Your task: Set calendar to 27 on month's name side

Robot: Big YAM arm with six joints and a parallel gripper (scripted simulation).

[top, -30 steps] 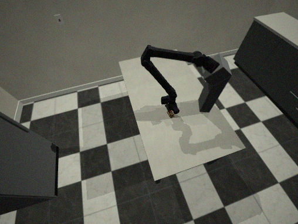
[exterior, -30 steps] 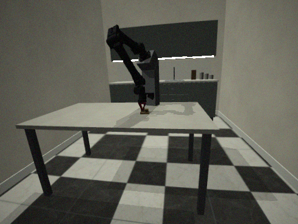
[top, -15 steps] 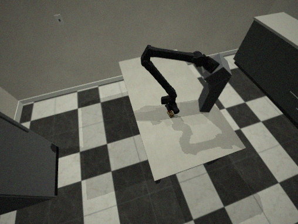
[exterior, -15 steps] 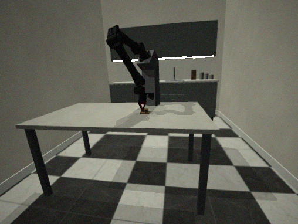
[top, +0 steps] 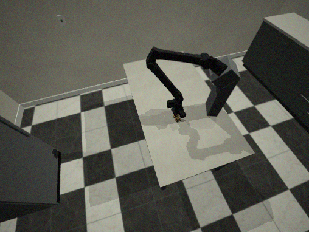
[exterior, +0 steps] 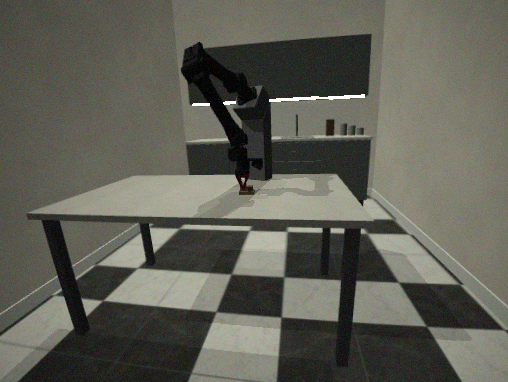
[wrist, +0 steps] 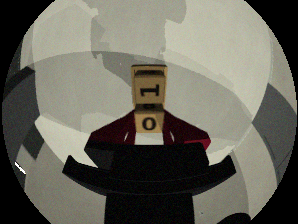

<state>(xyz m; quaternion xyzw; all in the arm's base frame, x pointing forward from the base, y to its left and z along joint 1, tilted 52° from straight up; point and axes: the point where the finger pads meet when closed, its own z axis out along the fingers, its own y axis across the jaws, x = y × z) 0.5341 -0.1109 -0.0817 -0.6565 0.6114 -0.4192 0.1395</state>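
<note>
Right now the wooden tray is 30 mm below my hand and 20 mm to the left of it.
</note>
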